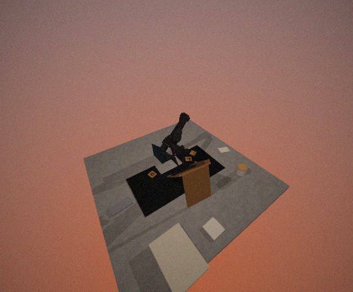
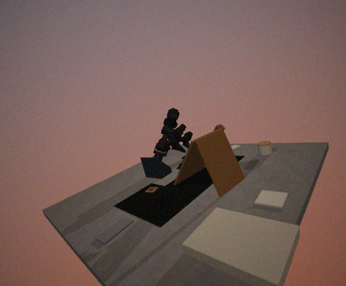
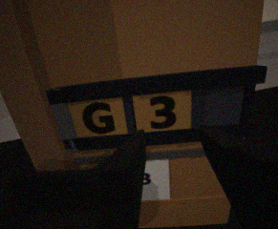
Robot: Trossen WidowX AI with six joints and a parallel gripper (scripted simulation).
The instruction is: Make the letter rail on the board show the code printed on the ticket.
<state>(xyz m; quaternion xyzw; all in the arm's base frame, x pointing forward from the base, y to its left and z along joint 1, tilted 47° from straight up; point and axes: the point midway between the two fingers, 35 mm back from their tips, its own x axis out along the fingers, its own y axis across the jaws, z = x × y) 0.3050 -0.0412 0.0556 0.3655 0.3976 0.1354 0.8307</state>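
My gripper tip is now 10 cm above the white ticket, 4 cm to the right of it and 2 cm past it. Also, from my gripper tip: white pad: 42 cm ahead, 18 cm below, 2 cm to the right; then black mat: 18 cm below, 11 cm behind; then flat grey plate: 49 cm to the right, 18 cm below, 3 cm behind.
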